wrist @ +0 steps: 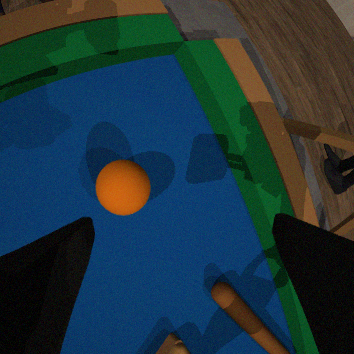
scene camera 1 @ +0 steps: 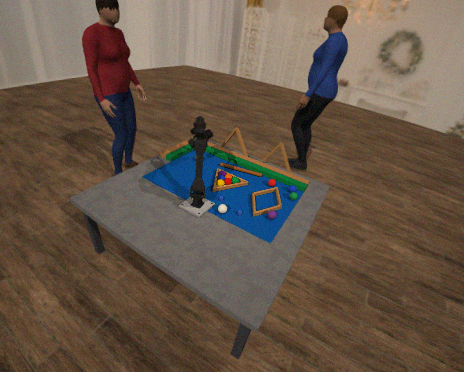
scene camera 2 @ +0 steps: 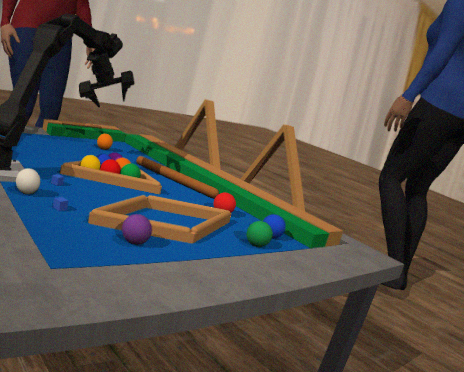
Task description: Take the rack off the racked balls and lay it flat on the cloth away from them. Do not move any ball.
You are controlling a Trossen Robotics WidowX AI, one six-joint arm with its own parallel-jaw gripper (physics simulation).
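Places are measured from the arm's base along level axes (x ahead, y left, z up), in centimetres.
Where they show: gripper, fingertip midpoint: [wrist: 185, 226] [scene camera 2: 111, 103]; arm's base, origin of the base link: [scene camera 1: 197, 204].
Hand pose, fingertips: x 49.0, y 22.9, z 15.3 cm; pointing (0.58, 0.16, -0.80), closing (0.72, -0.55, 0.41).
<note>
Things, the pixels of their top centre, and the offset from my fingertips. Level surfaces: height alone.
- triangular wooden rack, middle of its top: [scene camera 2: 116, 163] [scene camera 1: 224, 175] dx -12.4, dy -25.5, dz -13.7 cm
- blue cloth, its level: dz -16.7 cm
- yellow ball, middle of its top: [scene camera 2: 92, 155] [scene camera 1: 220, 179] dx -22.4, dy -26.8, dz -11.2 cm
- red ball, middle of its top: [scene camera 2: 112, 159] dx -18.1, dy -30.6, dz -11.2 cm
- green ball, middle of its top: [scene camera 2: 132, 163] [scene camera 1: 235, 177] dx -13.9, dy -34.5, dz -11.2 cm
- loose orange ball, middle of its top: [wrist: 129, 183] [scene camera 2: 106, 133] dx +2.2, dy +2.5, dz -11.2 cm
- brown stick, middle of its top: [wrist: 271, 341] [scene camera 2: 175, 170] [scene camera 1: 241, 168] dx +5.2, dy -32.4, dz -13.9 cm
- diamond frame, middle of its top: [scene camera 2: 167, 210] [scene camera 1: 266, 198] dx -23.3, dy -60.6, dz -13.8 cm
- purple ball, middle of its top: [scene camera 2: 139, 215] dx -37.5, dy -67.5, dz -11.2 cm
- white ball, middle of its top: [scene camera 2: 29, 168] dx -46.9, dy -38.7, dz -11.2 cm
The triangular wooden rack [scene camera 1: 231, 187] [scene camera 2: 115, 181] lies flat on the blue cloth [scene camera 1: 167, 176] [scene camera 2: 90, 247] around several balls, among them a yellow ball [scene camera 1: 220, 183] [scene camera 2: 90, 163], a red ball [scene camera 2: 110, 167] and a green ball [scene camera 1: 235, 180] [scene camera 2: 131, 171]. One corner of the rack [wrist: 172, 345] shows at the bottom edge of the wrist view; the rest is out of that view. My gripper [scene camera 2: 111, 102] [wrist: 185, 226] is open and empty, fingers pointing down, high above the cloth near the far end, apart from the rack.
A loose orange ball [scene camera 2: 104, 141] [wrist: 123, 187] lies near the corner cushions [wrist: 220, 95]. A brown stick [scene camera 1: 241, 170] [scene camera 2: 180, 177] [wrist: 250, 320] lies beside the triangle. A diamond frame [scene camera 2: 170, 233], purple ball [scene camera 2: 137, 229], white ball [scene camera 2: 28, 181], small blue cubes and other loose balls stand on the cloth.
</note>
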